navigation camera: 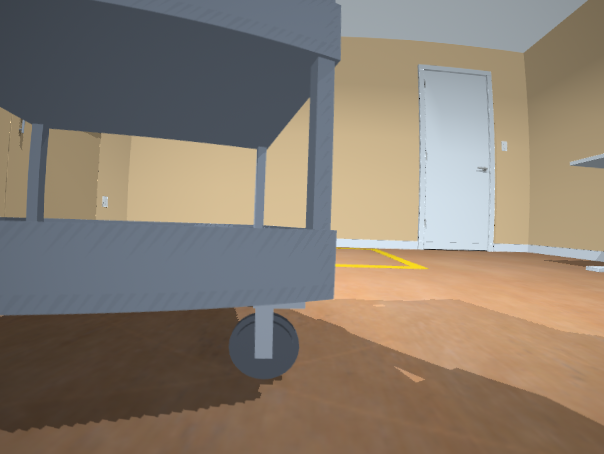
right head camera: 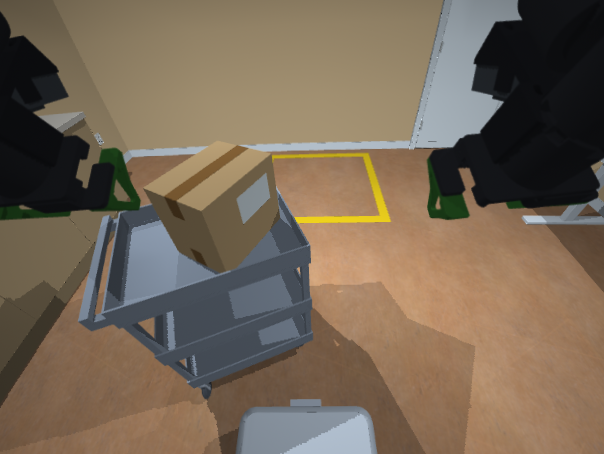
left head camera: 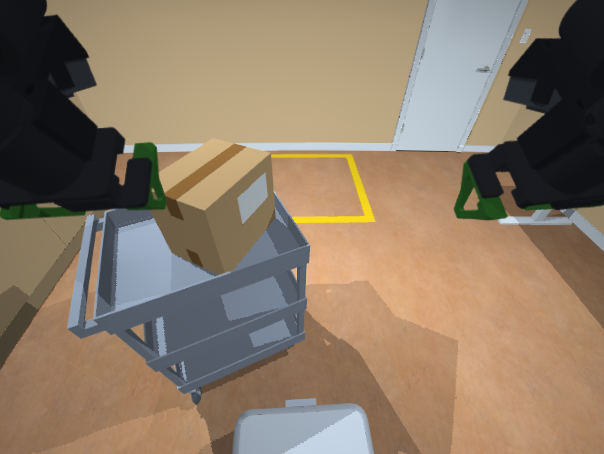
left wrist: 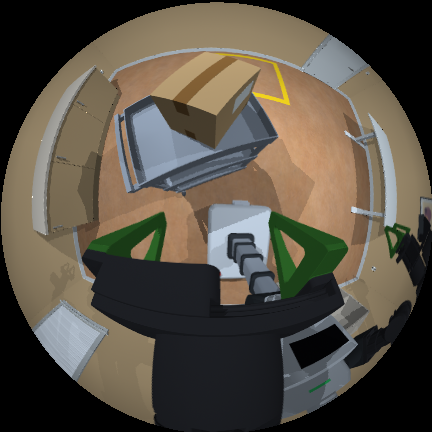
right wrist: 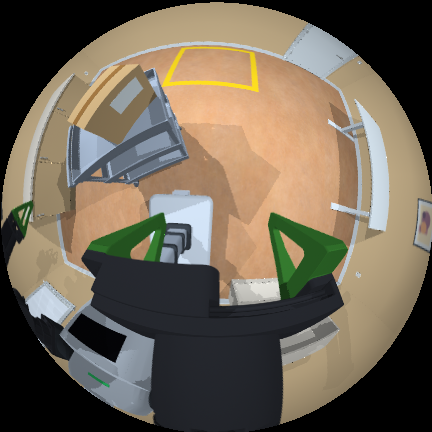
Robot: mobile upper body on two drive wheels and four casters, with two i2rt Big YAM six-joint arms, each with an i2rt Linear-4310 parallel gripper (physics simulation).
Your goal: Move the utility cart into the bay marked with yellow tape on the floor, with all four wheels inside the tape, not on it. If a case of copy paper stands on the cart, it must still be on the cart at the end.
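Frame: origin at the left arm's base, x down, y left, z ahead, level; millimetres.
Seen in the pictures: left gripper, fingertip midpoint: (right head camera: 103, 208) (left head camera: 124, 206) (left wrist: 217, 217) (right wrist: 29, 203); right gripper, fingertip midpoint: (right head camera: 469, 208) (left head camera: 490, 209) (left wrist: 389, 225) (right wrist: 216, 217).
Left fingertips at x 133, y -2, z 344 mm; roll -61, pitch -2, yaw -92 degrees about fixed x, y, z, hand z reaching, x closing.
Note:
A point is followed by its place in that frame.
The grey three-shelf utility cart (left head camera: 140, 250) @(y 319, x 616, z 702 mm) (right head camera: 150, 260) @(y 296, x 616, z 650 mm) (left wrist: 155, 140) @(y 270, x 616, z 630 mm) (right wrist: 90, 150) @(y 231, x 616, z 587 mm) (navigation camera: 165, 265) @(y -79, x 1231, z 566 mm) stands at an angle in front of the robot base, its handle at the picture's left. A brown case (left head camera: 210, 200) @(y -6, x 338, z 614 mm) (right head camera: 215, 200) @(y -23, x 341, z 620 mm) (left wrist: 205, 90) @(y 32, x 338, z 673 mm) (right wrist: 115, 100) @(y -70, x 401, z 706 mm) sits askew on its top tray. The yellow tape bay (left head camera: 363, 190) @(y -925, x 1409, z 2086 mm) (right head camera: 378, 190) @(y -914, x 1409, z 2076 mm) (left wrist: 281, 82) @(y -903, x 1409, z 2128 mm) (right wrist: 210, 84) @(y -367, x 1415, z 1677 mm) (navigation camera: 380, 266) @(y -651, x 1406, z 1676 mm) lies beyond the cart, near the back wall; cart and case hide its left part in the head views. One caster (left head camera: 196, 396) @(y 259, x 1329, z 411 mm) (navigation camera: 263, 345) @(y -171, x 1351, z 645 mm) shows, outside the tape. My left gripper (left wrist: 217, 217) @(y -2, x 133, z 344 mm) and right gripper (right wrist: 217, 215) @(y -455, x 142, z 333 mm) are open and empty, apart from the cart.
A cabinet (left wrist: 75, 155) @(y 1358, x 897, z 824 mm) (right wrist: 50, 150) @(y 1358, x 782, z 862 mm) stands along the left wall, near the cart handle. A white table (left wrist: 385, 175) @(y -2009, x 689, z 827 mm) (right wrist: 375, 170) @(y -2078, x 690, z 819 mm) stands along the right wall. A closed door (left head camera: 450, 80) @(y -1878, x 612, z 2863 mm) (navigation camera: 456, 160) @(y -1868, x 408, z 2864 mm) is in the back wall. The robot's base (left head camera: 302, 430) @(y -225, x 1150, z 239 mm) (right head camera: 307, 430) @(y -233, x 1150, z 239 mm) is close to the cart.

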